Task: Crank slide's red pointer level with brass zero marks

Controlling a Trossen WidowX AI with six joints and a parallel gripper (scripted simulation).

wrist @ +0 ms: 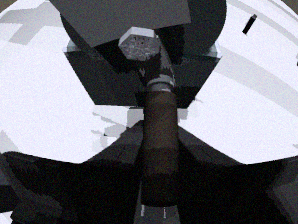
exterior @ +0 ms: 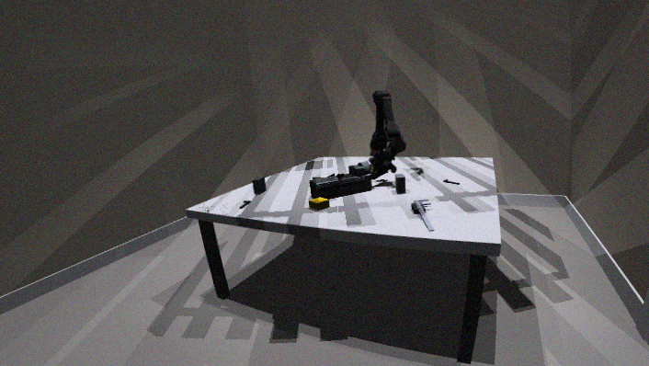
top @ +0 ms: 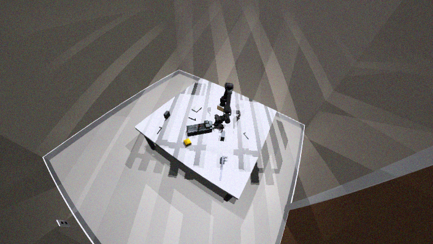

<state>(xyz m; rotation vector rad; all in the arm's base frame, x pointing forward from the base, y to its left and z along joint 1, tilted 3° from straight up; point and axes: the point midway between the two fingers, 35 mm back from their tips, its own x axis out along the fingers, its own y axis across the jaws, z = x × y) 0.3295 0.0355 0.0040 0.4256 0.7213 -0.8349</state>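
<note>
Now: the dark crank handle 1 cm behind my gripper tip, 1 cm to the left of it and 3 cm above it. Also, from my gripper tip: yellow block 29 cm ahead, 16 cm to the right, 2 cm below; red pointer 10 cm ahead, 11 cm to the right, 5 cm above.
</note>
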